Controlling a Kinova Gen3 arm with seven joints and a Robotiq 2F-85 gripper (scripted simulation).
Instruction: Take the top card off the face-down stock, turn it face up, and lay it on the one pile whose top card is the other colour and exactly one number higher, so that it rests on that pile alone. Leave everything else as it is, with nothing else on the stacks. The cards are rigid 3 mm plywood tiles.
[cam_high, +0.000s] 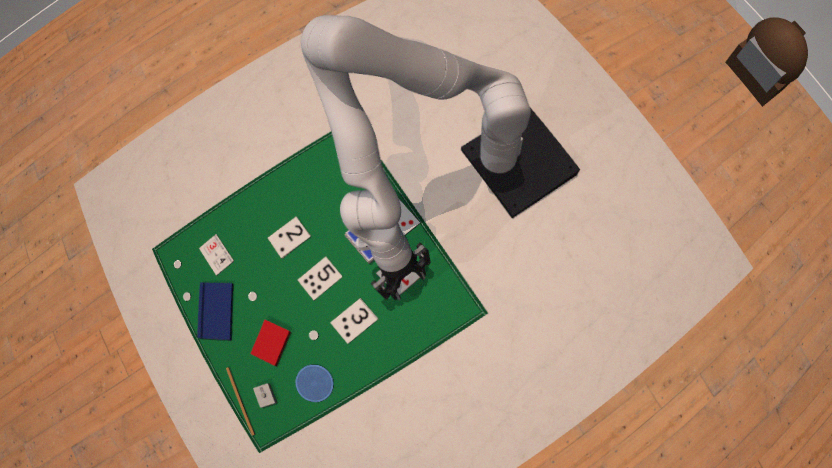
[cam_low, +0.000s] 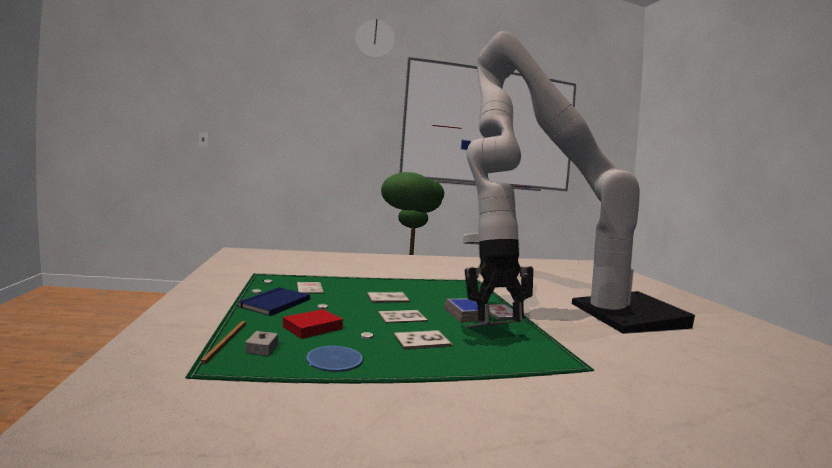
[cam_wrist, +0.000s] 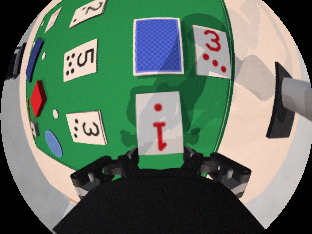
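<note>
The card lies 40 mm to the right of my hand and 30 mm below it. From my hand the other things lie so: green mat: 180 mm ahead, 170 mm to the right, 60 mm below; then red box: 340 mm ahead, 100 mm to the right, 40 mm below; then grey box: 430 mm ahead, 30 mm below, 10 mm to the right.
</note>
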